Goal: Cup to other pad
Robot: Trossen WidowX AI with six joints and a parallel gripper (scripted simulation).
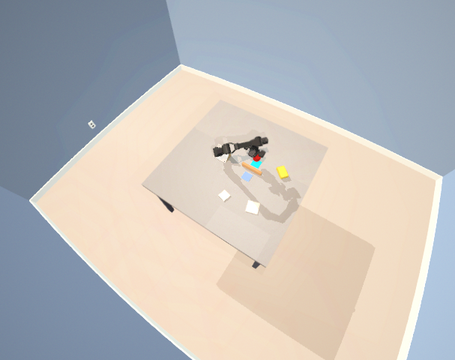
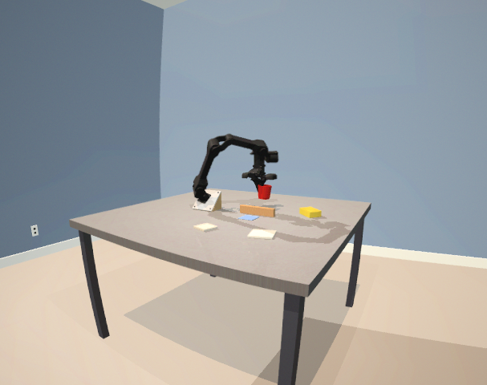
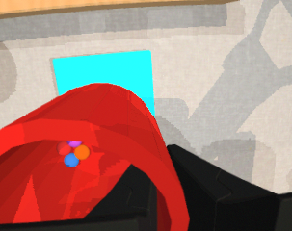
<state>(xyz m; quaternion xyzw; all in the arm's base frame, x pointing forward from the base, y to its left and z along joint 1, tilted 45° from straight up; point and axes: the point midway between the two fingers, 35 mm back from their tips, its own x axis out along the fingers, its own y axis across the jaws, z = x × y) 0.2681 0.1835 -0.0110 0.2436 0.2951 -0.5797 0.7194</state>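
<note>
The cyan pad is 30 mm ahead of my gripper tip, 10 mm to the left of it and 110 mm below it. Round my gripper tip: pale blue pad (50 mm ahead, 160 mm to the right, 110 mm below); orange wooden bar (40 mm ahead, 80 mm to the right, 90 mm below); red cup (30 mm ahead).
</note>
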